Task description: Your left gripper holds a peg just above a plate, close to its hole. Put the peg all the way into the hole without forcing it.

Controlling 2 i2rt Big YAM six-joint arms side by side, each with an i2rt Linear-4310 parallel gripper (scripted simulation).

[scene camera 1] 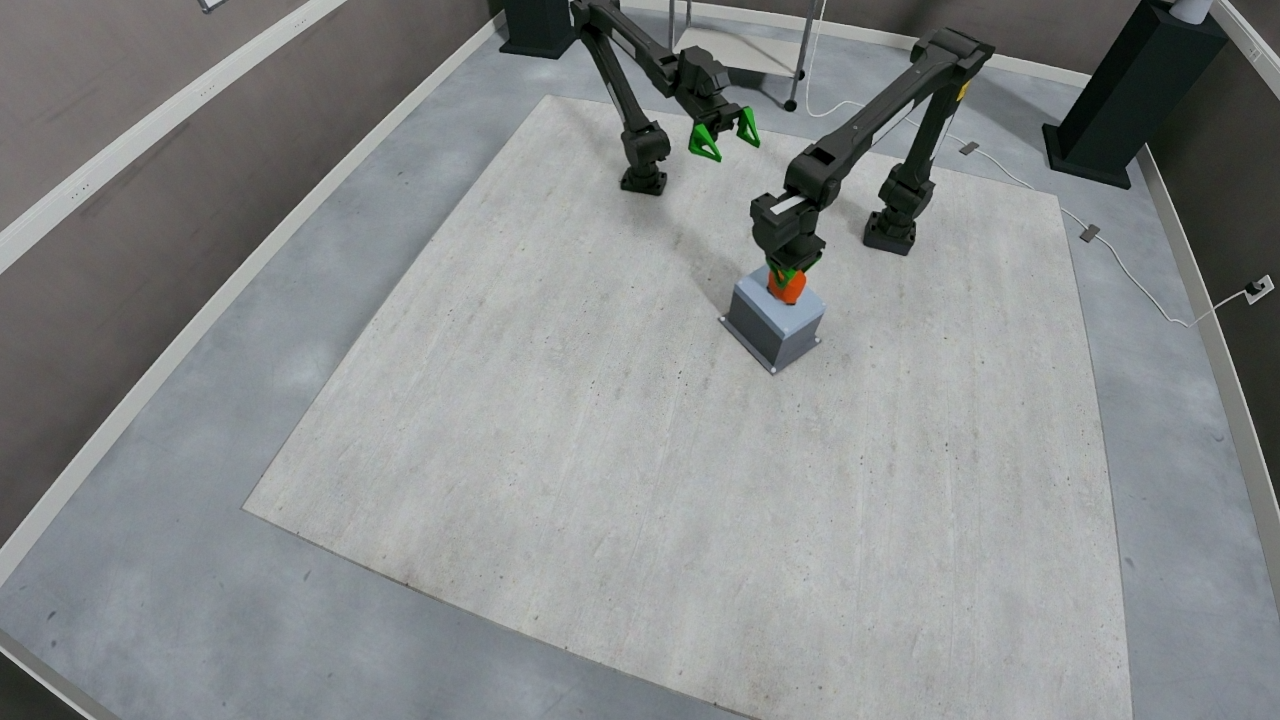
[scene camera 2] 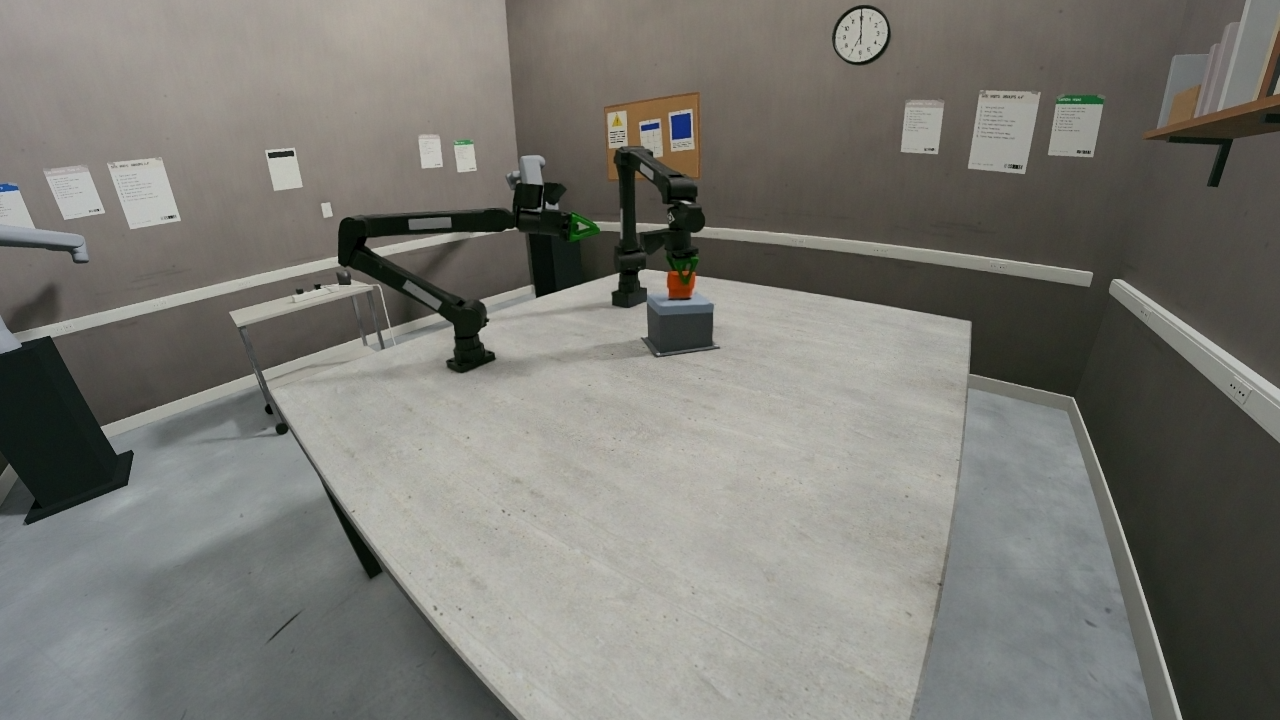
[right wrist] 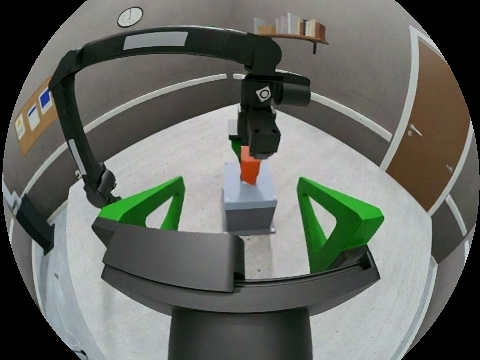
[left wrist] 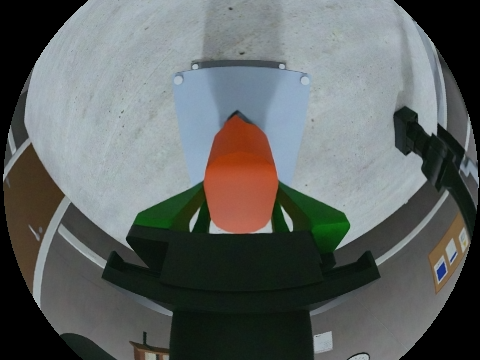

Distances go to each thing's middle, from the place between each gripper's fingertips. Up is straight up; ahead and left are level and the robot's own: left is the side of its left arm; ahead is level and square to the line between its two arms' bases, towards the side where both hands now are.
Labels:
My left gripper (scene camera 1: 788,282) is now 20 mm above the orange peg (scene camera 1: 794,288).
My right gripper (scene camera 1: 740,153) is now 17 cm above the orange peg, 16 cm to the right of it and 16 cm short of it.

